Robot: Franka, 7 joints.
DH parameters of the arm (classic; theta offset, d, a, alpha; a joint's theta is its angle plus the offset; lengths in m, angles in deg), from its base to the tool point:
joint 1: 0 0.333 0 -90
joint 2: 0 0 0 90
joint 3: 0 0.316 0.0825 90
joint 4: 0 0 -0.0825 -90
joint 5: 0 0.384 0 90
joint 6: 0 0 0.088 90
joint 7: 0 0.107 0 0
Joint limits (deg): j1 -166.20..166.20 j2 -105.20..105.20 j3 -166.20..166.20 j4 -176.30..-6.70 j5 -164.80..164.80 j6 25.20..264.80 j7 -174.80..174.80
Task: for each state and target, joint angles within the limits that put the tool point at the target. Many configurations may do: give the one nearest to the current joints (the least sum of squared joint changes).
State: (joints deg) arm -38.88 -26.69 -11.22 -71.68 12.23 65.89 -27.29
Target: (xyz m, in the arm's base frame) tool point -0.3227 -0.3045 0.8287
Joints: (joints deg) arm -46.32 -35.42 -57.65 -73.82 1.66 80.06 -27.29
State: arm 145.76 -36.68 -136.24 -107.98 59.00 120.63 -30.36
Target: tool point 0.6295 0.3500 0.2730
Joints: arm 166.20 -55.90 -127.61 -87.90 61.03 128.52 -30.36
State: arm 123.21 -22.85 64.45 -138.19 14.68 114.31 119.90
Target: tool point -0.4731 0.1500 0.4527
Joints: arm 108.36 -17.30 50.74 -128.05 13.75 120.46 119.90
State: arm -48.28 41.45 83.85 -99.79 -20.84 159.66 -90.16
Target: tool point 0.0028 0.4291 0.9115
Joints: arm -24.22 32.84 137.00 -96.80 -25.75 166.55 -90.16
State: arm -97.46 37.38 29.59 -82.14 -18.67 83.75 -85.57
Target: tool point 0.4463 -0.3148 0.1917
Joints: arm -75.14 46.33 45.03 -99.89 -14.08 81.21 -85.57
